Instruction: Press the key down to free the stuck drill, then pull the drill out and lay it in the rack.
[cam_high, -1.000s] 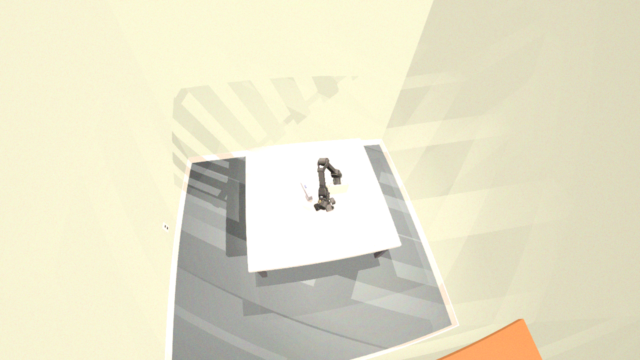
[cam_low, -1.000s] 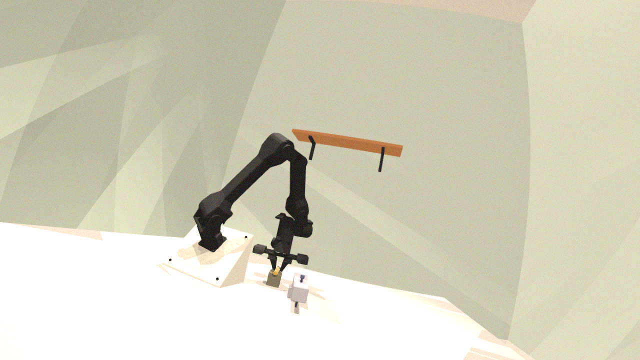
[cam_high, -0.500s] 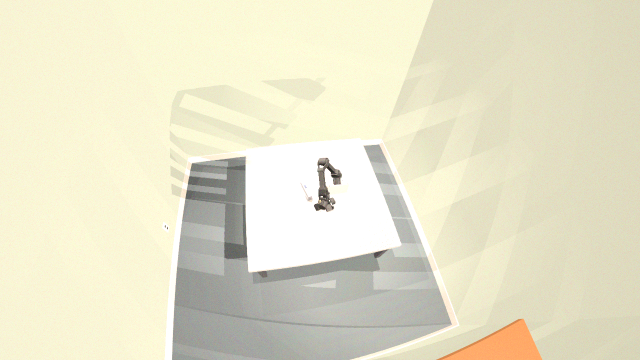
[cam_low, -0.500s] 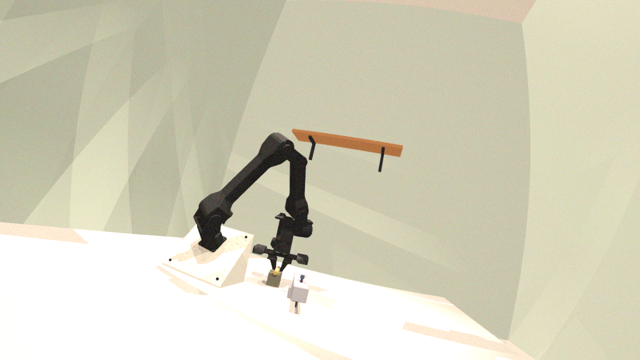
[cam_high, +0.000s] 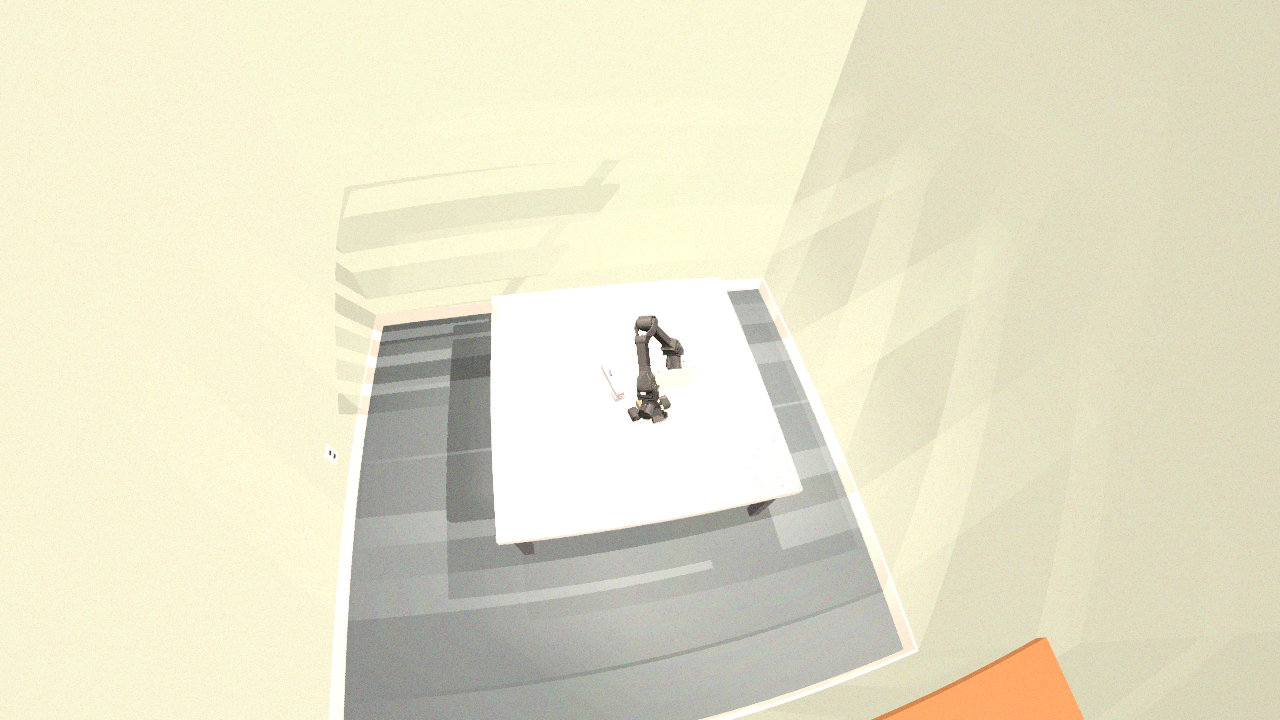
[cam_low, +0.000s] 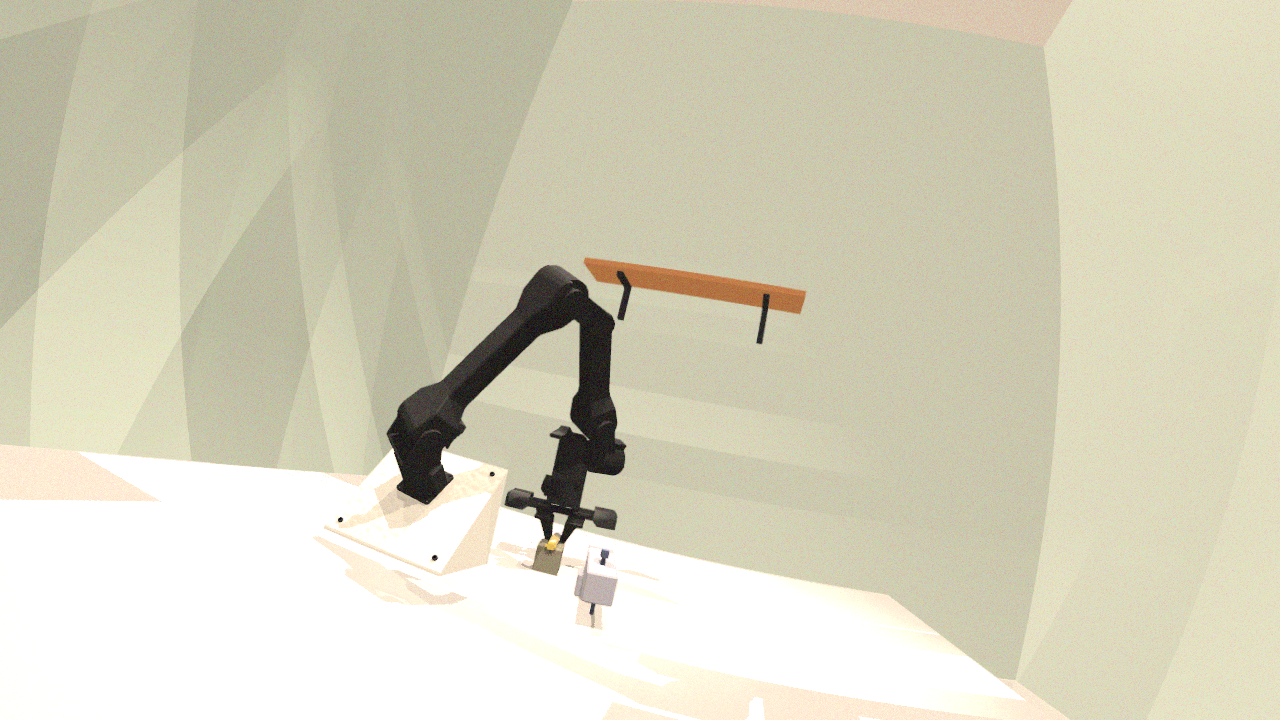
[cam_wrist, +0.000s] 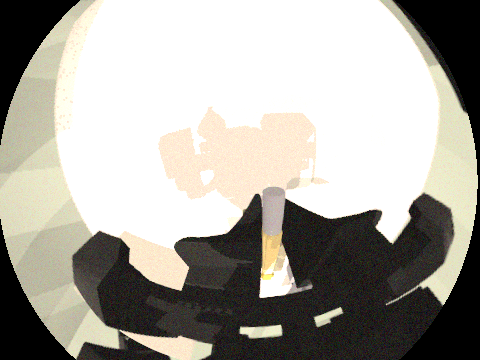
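Now: gripper tip 4 cm to the left of the drill, 3 cm below it and 1 cm short of it. Round my gripper tip: light grey box (18 cm to the right, 15 cm ahead, 3 cm above); then rack (5 cm to the right, 2 cm ahead, 1 cm above); then small dark key (20 cm to the right, 16 cm ahead, 4 cm above).
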